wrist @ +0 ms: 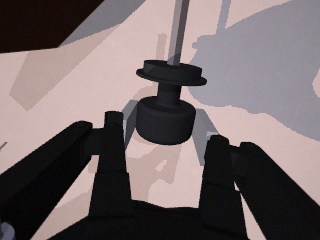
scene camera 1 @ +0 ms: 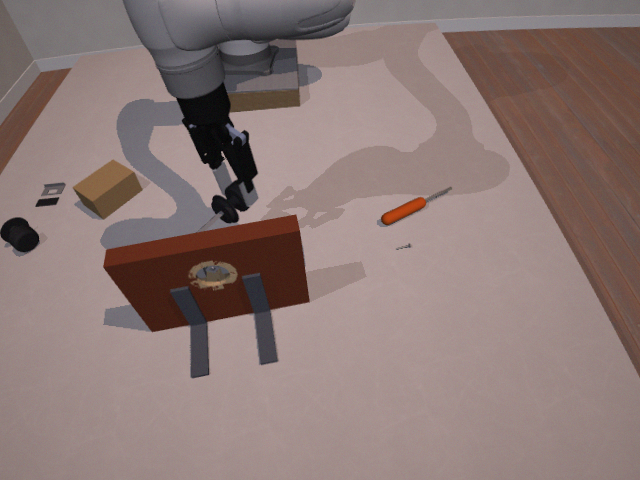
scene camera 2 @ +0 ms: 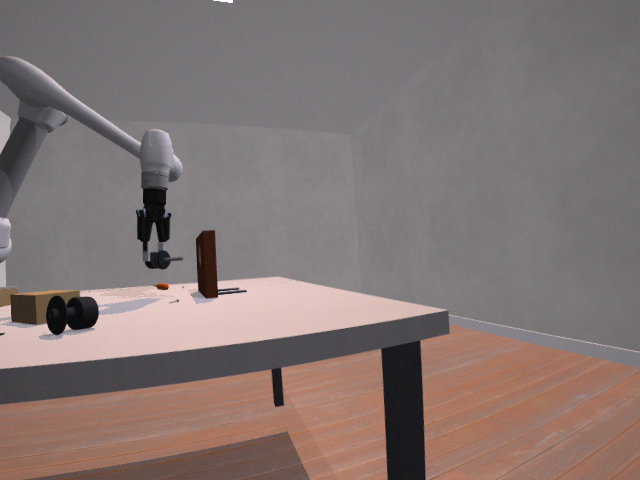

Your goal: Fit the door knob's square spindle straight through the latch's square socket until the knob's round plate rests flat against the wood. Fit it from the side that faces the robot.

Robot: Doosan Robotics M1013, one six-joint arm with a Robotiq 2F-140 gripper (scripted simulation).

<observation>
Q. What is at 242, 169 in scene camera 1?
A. My gripper.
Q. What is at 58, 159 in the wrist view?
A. My gripper.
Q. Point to a cardboard box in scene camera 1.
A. At 104, 191
</observation>
